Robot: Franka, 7 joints.
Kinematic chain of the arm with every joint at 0, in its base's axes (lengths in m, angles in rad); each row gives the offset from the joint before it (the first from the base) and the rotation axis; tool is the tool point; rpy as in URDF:
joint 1: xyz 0 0 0.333 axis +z
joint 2: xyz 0 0 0 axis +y
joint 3: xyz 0 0 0.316 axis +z
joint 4: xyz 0.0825 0 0 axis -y
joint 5: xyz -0.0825 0 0.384 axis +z
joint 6: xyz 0 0 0 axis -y
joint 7: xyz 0.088 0 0 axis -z
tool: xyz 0 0 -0.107 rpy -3.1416 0 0
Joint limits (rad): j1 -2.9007..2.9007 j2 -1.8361..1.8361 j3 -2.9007..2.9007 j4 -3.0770..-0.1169 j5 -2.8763..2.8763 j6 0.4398..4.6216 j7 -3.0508..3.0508
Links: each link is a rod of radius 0.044 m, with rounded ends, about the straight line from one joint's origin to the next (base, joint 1, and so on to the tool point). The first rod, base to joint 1, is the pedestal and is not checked.
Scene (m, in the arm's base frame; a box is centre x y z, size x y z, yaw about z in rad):
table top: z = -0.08
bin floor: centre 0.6 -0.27 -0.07 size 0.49 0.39 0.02 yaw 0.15
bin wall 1: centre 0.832 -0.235 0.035 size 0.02 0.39 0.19 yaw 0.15
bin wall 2: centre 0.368 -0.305 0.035 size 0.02 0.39 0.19 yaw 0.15
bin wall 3: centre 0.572 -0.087 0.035 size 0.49 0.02 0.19 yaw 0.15
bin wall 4: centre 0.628 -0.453 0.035 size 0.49 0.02 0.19 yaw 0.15
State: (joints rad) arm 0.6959 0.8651 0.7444 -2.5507 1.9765 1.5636 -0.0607
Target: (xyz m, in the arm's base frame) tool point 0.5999 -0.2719 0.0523
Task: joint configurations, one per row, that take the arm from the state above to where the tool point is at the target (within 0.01 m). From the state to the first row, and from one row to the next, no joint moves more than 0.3 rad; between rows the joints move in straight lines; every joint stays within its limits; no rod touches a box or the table.
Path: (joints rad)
1: 0.6032 0.7545 0.6382 -2.2993 1.8874 1.4877 -0.0880
2: 0.5106 0.6440 0.5319 -2.0480 1.7984 1.4118 -0.1154
3: 0.4179 0.5334 0.4257 -1.7966 1.7093 1.3359 -0.1427
4: 0.3252 0.4229 0.3194 -1.5452 1.6202 1.2601 -0.1700
5: 0.0977 0.4820 0.1440 -1.6540 1.8027 1.4111 -0.1336
6: -0.1298 0.5411 -0.0314 -1.7627 1.9851 1.5622 -0.0971
7: -0.3573 0.6002 -0.2069 -1.8715 2.1675 1.7133 -0.0607
8: -0.3566 0.8030 -0.1985 -1.7659 2.1962 1.7594 -0.0607
9: -0.3560 1.0058 -0.1901 -1.6603 2.2249 1.8054 -0.0607

